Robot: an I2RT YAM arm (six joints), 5 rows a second.
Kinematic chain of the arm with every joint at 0, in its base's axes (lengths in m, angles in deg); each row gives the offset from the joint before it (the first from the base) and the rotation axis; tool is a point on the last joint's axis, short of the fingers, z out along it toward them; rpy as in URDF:
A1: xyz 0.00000 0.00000 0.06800 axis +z
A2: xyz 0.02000 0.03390 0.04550 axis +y
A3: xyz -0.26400 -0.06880 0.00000 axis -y
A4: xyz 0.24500 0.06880 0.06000 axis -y
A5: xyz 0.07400 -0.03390 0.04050 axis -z
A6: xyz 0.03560 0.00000 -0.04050 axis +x
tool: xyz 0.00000 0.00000 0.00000 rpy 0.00 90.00 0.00
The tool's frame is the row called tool.
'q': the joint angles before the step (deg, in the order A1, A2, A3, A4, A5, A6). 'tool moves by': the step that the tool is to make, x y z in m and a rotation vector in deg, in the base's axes. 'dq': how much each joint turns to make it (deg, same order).
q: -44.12 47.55 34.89 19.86 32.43 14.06
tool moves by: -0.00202 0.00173 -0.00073 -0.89 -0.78 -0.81
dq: 0.09 -0.62 -0.87 1.58 0.87 -0.26
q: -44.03 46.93 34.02 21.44 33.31 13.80
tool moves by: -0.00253 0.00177 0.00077 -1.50 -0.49 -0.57
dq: -0.09 -0.70 -0.80 2.03 0.35 -0.97
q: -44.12 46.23 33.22 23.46 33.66 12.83
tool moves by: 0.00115 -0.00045 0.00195 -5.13 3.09 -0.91
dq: 0.09 0.96 -1.40 7.62 -0.35 -7.09
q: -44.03 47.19 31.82 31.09 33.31 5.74
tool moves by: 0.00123 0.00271 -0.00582 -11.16 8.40 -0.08
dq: 0.08 1.76 -4.65 15.99 -4.74 -15.21
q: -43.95 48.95 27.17 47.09 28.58 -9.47
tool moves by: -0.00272 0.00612 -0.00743 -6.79 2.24 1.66
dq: 0.00 0.18 -3.88 9.59 -4.50 -5.47
